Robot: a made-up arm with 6 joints.
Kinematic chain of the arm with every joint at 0, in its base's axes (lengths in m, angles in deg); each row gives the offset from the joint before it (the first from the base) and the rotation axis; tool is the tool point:
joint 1: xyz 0 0 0.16 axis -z
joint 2: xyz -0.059 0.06 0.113 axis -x
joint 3: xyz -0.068 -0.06 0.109 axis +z
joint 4: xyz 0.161 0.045 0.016 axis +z
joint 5: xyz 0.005 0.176 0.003 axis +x
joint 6: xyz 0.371 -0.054 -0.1 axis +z
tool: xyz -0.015 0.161 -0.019
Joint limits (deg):
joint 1: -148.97..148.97
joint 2: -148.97..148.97
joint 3: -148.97..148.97
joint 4: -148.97..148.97
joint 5: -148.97..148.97
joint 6: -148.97..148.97
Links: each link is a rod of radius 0.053 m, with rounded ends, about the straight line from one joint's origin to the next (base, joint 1, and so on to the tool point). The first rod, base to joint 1, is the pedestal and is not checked.
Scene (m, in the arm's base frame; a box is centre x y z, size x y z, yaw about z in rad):
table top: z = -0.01
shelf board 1: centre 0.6 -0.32 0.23 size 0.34 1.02 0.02 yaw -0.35
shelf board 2: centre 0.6 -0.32 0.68 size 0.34 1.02 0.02 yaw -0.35
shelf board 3: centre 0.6 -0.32 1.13 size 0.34 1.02 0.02 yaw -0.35
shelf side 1: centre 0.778 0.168 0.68 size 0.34 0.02 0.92 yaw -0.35
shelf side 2: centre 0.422 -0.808 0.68 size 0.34 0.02 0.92 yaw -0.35
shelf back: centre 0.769 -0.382 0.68 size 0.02 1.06 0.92 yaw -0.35
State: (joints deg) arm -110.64 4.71 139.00 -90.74 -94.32 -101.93
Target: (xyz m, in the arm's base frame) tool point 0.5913 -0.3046 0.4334
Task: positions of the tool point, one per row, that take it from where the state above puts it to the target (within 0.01 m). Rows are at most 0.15 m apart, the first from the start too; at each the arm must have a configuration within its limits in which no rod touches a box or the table.
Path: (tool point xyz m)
1: -0.4585 -0.0929 0.5630
2: -0.3728 -0.0362 0.6593
3: -0.2585 0.0033 0.7254
4: -0.1287 0.0183 0.7561
5: 0.0016 0.0069 0.7495
6: 0.1176 -0.0284 0.7076
7: 0.2073 -0.0800 0.6354
8: 0.2629 -0.1382 0.5410
9: 0.2820 -0.1917 0.4334
10: 0.3438 -0.2374 0.4561
11: 0.4177 -0.2749 0.4655
12: 0.5015 -0.2990 0.4585
13: 0.5913 -0.3046 0.4334

